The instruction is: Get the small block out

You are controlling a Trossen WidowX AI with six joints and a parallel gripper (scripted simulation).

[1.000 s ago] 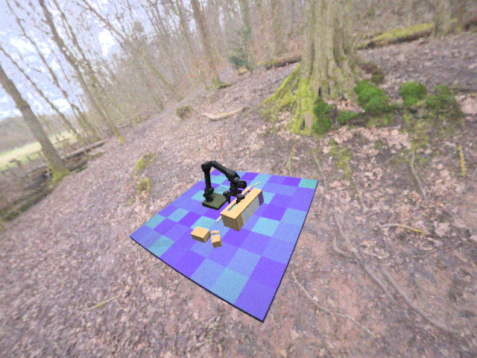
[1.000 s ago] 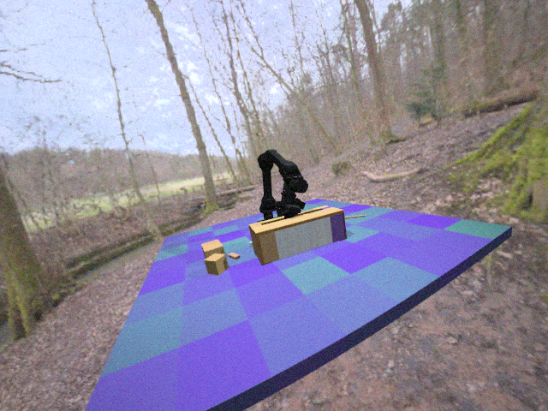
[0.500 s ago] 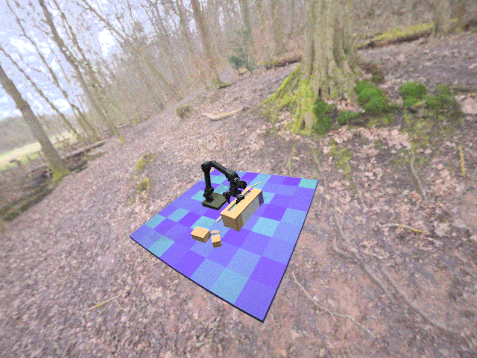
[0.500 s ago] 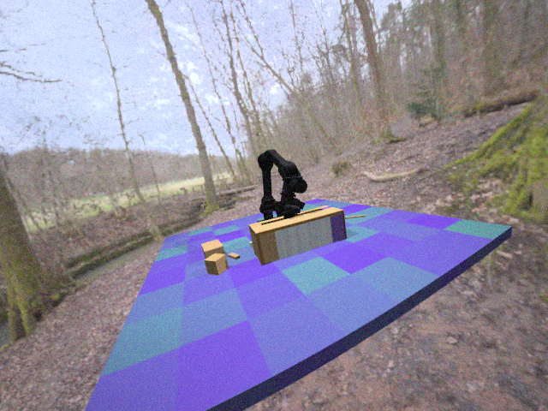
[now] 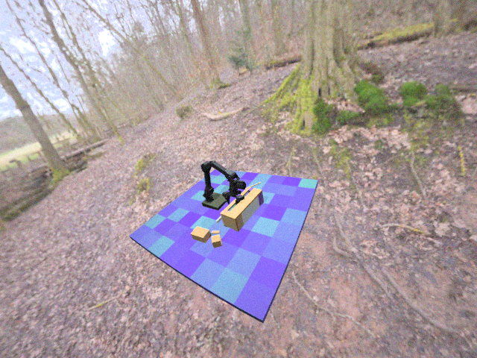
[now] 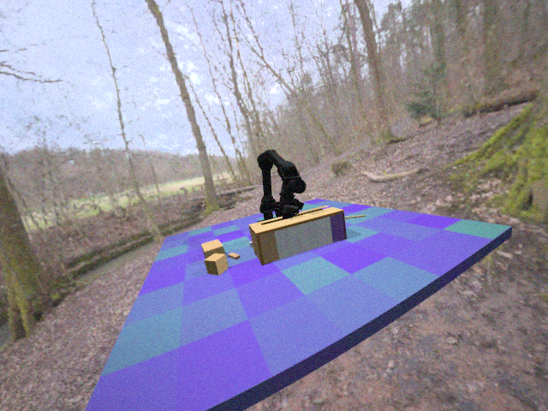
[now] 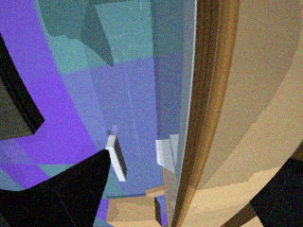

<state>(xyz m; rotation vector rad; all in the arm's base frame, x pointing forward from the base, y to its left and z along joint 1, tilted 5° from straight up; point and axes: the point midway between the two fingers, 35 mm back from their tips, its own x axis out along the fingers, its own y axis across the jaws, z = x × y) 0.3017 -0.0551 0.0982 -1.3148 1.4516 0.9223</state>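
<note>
My gripper tip is now 5 cm short of the tan block and 3 cm to the left of it. Round my gripper tip: thin tan stick 44 cm to the left, 8 cm below, 2 cm behind; then box 4 cm to the left, 4 cm ahead, 2 cm below.
</note>
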